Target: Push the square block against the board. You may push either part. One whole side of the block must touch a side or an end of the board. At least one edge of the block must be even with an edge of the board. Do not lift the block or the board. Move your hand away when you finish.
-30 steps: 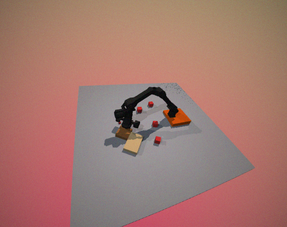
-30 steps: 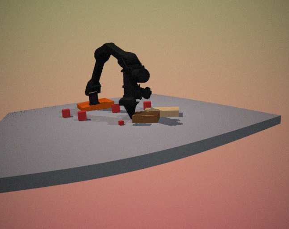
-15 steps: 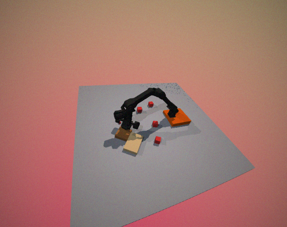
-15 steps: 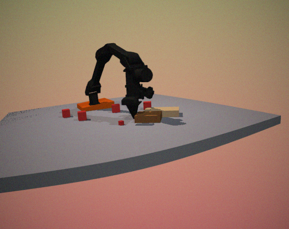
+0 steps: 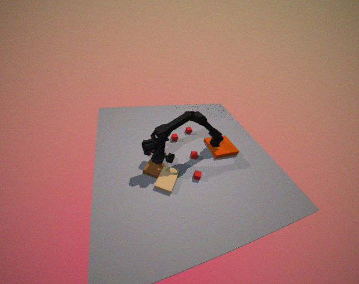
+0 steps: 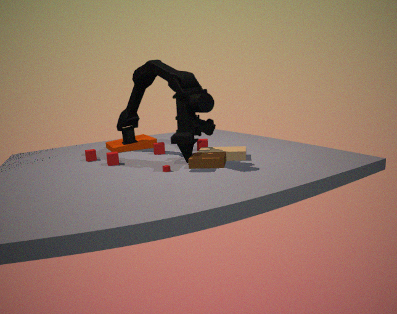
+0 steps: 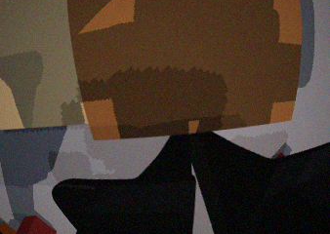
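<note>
My gripper tip is now 50 mm to the right of the square block, 40 mm short of it and 10 mm below it. Also, from my gripper tip: board: 130 mm to the left, 30 mm behind, 10 mm above; then tiny red cube: 90 mm to the right, 50 mm ahead.
</note>
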